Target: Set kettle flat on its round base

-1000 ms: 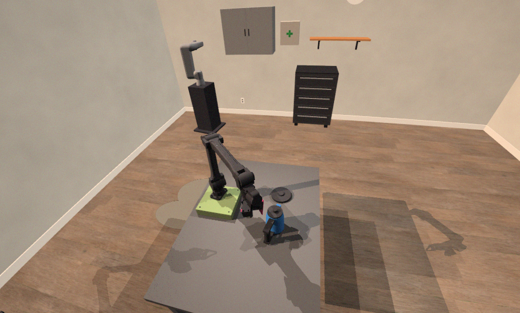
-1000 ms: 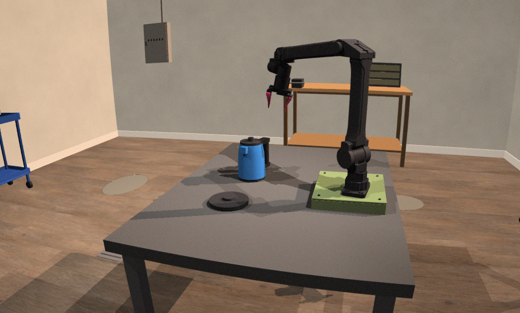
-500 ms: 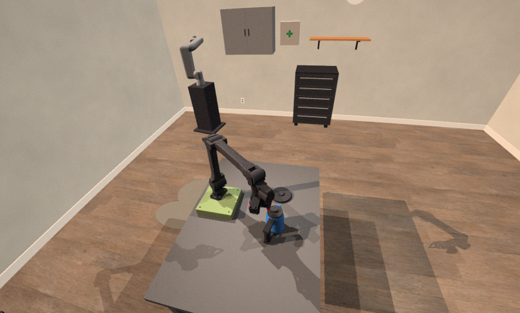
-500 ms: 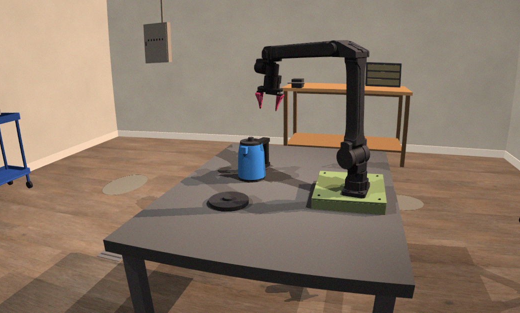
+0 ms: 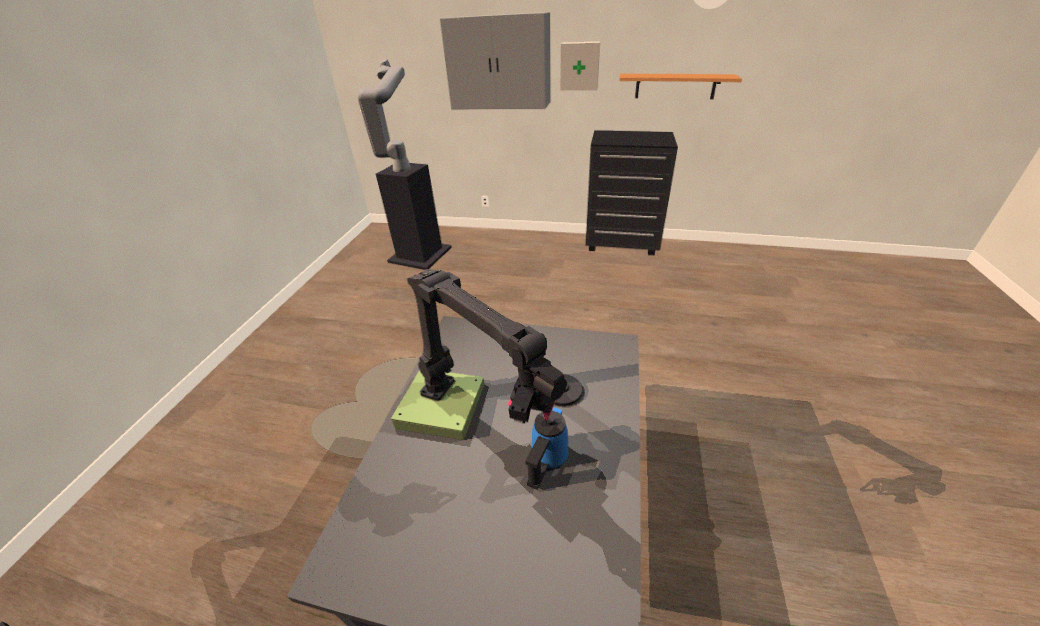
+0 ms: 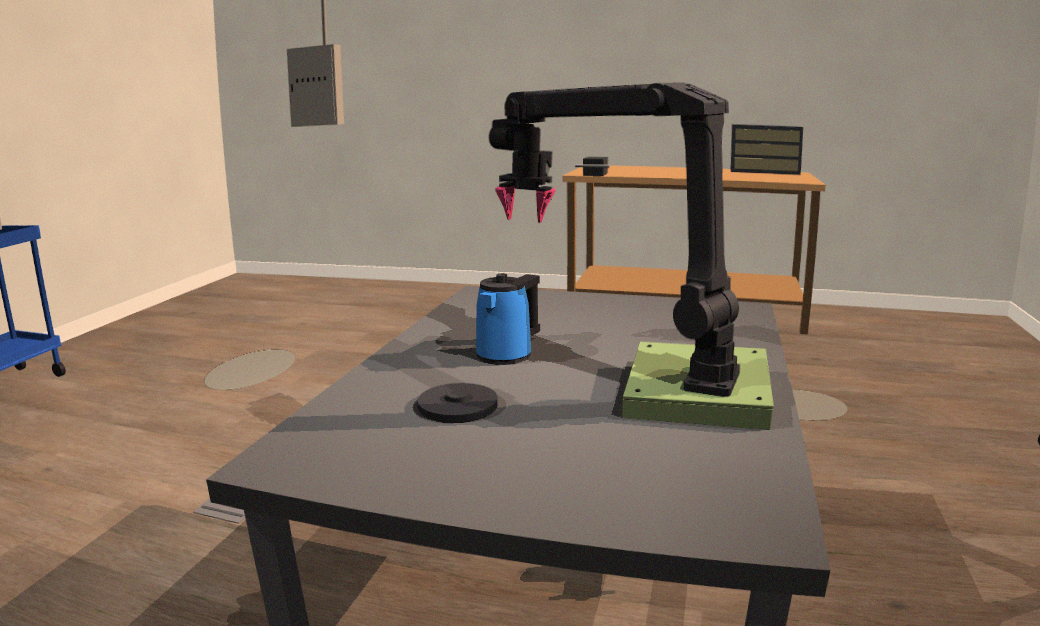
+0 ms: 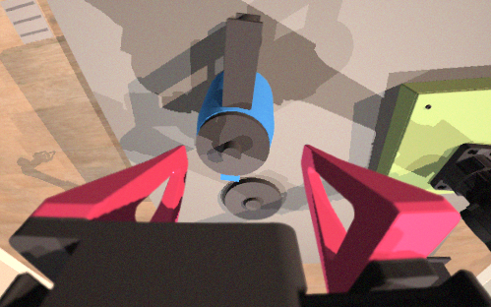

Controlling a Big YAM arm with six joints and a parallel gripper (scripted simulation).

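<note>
My gripper is now 21 cm above the blue kettle, 5 cm to the right of it and 1 cm short of it. From my hand the other things lie so: round black base: 36 cm to the left, 29 cm below, 3 cm behind.
</note>
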